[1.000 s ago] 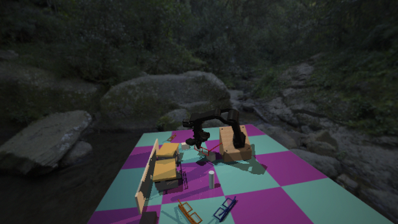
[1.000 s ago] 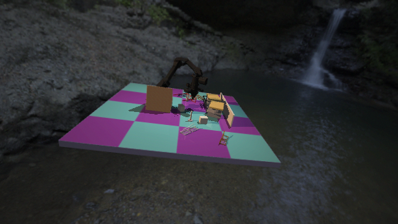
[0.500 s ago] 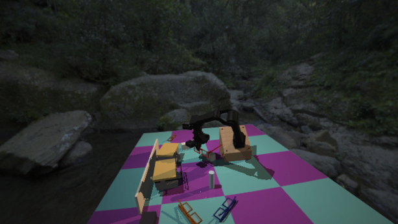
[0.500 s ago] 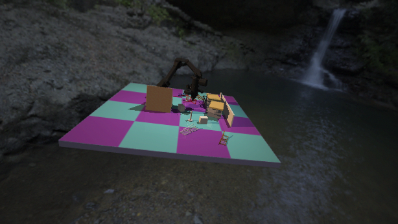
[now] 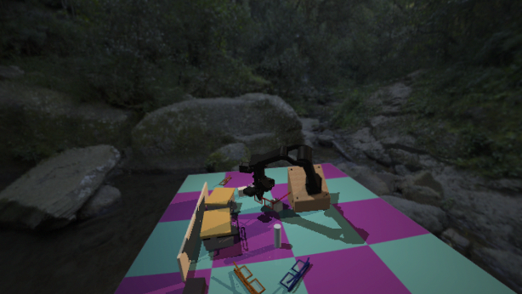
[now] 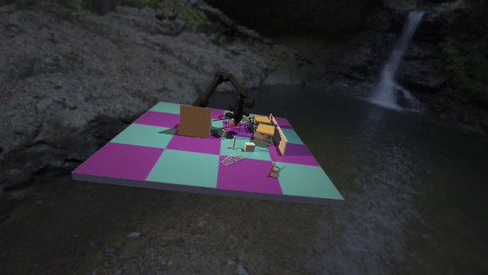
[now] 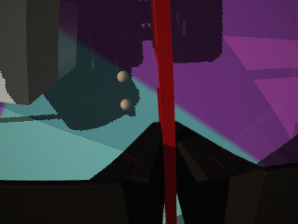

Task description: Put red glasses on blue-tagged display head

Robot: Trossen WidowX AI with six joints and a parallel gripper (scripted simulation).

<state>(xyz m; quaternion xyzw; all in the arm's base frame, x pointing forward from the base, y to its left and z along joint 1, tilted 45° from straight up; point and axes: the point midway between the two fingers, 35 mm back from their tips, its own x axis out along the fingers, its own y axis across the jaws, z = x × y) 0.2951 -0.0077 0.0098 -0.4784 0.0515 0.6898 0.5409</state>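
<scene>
My gripper tip is 7 cm past the red glasses, 3 cm to the left of it and 1 cm below it. Round my gripper tip: tall pale board (32 cm ahead, 5 cm to the left, 3 cm below).
</scene>
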